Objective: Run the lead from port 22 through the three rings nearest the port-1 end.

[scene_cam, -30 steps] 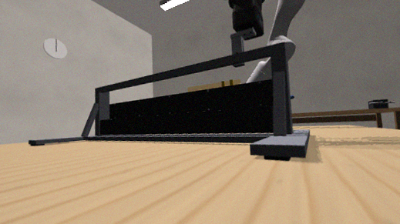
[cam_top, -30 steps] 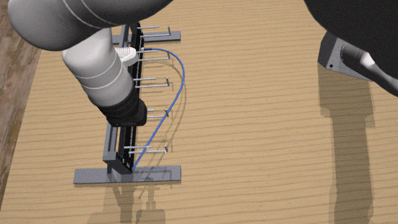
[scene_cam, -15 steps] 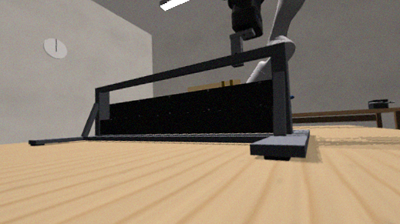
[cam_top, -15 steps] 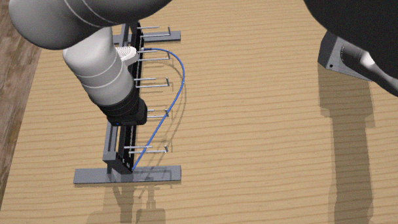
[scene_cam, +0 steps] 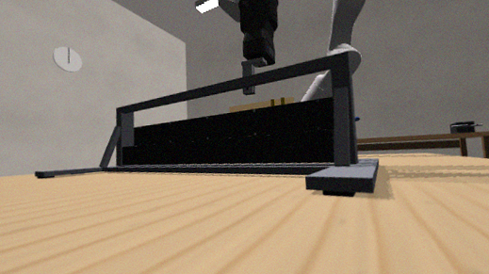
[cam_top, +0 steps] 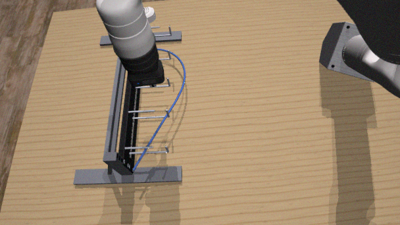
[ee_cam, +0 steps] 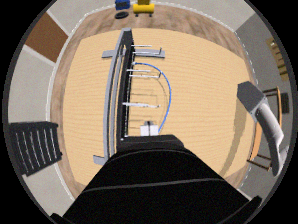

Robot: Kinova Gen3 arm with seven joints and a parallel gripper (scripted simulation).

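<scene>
The rack is 10 cm ahead of my hand, 4 cm to the right of it and 10 cm below it.
</scene>
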